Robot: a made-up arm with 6 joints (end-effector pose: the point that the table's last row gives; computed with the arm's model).
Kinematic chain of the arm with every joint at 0, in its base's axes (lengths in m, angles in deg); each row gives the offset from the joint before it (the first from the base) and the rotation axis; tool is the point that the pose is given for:
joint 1: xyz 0 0 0.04 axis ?
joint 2: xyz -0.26 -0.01 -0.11 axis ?
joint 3: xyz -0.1 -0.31 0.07 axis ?
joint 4: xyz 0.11 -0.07 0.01 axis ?
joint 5: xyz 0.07 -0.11 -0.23 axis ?
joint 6: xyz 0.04 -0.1 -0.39 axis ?
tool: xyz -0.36 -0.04 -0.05
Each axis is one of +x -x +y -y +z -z.
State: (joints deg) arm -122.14 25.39 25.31 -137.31 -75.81 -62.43
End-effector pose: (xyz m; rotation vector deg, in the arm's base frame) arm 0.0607 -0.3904 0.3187 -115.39 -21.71 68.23
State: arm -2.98 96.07 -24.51 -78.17 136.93 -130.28
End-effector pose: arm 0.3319 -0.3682 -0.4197 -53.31 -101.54 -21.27
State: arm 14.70 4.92 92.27 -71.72 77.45 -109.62
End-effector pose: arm -0.5945 0.3547 0.1963 -86.76 72.73 -72.00
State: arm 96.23 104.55 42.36 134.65 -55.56 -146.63
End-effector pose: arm 0.0932 0.2184 -0.7394 0.69 -20.65 -29.84
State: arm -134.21 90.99 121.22 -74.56 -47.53 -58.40
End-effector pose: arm -0.3344 -0.6717 -0.1726 -85.45 -42.73 -25.39
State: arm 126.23 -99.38 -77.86 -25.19 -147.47 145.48
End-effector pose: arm -0.3200 0.1900 -0.0339 -15.19 -117.50 83.70
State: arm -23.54 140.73 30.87 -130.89 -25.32 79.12
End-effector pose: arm -0.2314 0.0842 0.7298 -36.48 140.00 12.59
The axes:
joint 1: -x
joint 2: +z
joint 3: +x
joint 4: -x
joint 5: +y
joint 6: -z

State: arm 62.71 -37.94 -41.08 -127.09 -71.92 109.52
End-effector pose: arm 0.1034 -0.0677 0.4733 115.25 -60.95 -92.08
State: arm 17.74 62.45 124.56 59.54 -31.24 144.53
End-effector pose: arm -0.1177 0.4555 -0.3817 2.61 61.72 -98.68
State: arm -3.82 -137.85 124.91 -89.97 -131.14 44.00
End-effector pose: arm -0.9267 -0.1277 0.0255 -52.47 12.70 -16.05
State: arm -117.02 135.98 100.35 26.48 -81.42 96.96
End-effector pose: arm -0.6193 -0.1368 0.3842 121.76 78.85 75.83
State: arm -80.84 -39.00 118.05 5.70 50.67 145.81
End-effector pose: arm -0.0549 -0.1466 0.4075 70.23 153.95 15.16
